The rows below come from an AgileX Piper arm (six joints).
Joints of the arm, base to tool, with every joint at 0 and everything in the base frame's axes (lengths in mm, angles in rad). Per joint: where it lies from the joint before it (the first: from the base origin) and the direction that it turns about. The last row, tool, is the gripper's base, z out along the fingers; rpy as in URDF.
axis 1: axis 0 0 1 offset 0 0 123
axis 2: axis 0 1 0 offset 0 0 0
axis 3: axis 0 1 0 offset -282.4 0 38.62
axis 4: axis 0.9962 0 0.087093 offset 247.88 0 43.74
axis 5: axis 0 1 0 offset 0 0 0
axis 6: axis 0.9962 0 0.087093 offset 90.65 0 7.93
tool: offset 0 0 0 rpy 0 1.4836 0
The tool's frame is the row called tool.
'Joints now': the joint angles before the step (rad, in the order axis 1, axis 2, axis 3, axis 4, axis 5, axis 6). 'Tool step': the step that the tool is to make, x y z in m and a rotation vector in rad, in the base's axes. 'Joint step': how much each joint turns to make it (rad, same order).
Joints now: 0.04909, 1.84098, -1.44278, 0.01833, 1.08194, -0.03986
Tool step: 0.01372, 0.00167, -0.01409, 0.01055, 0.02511, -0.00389
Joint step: -0.00001, 0.06717, -0.04431, 0.01240, 0.00170, -0.00001
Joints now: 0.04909, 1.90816, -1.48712, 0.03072, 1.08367, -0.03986
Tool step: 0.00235, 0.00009, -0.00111, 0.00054, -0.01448, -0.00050
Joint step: -0.00001, 0.00483, -0.00200, 0.00001, -0.01732, -0.00001
